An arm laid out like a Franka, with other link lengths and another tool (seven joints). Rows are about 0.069 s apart.
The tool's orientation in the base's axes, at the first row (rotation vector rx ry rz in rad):
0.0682, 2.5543, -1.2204
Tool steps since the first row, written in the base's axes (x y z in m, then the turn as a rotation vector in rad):
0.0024, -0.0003, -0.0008, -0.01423, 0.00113, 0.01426
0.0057, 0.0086, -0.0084, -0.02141, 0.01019, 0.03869
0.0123, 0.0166, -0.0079, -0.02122, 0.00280, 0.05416
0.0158, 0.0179, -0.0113, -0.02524, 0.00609, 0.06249
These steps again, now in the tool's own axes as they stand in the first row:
-0.0020, 0.0008, 0.0013, 0.00922, -0.01247, -0.01290
-0.0037, 0.0128, -0.0002, 0.00803, -0.02632, -0.03608
-0.0108, 0.0186, -0.0049, 0.00394, -0.04262, -0.03949
-0.0133, 0.0226, -0.0030, 0.00501, -0.04748, -0.04795

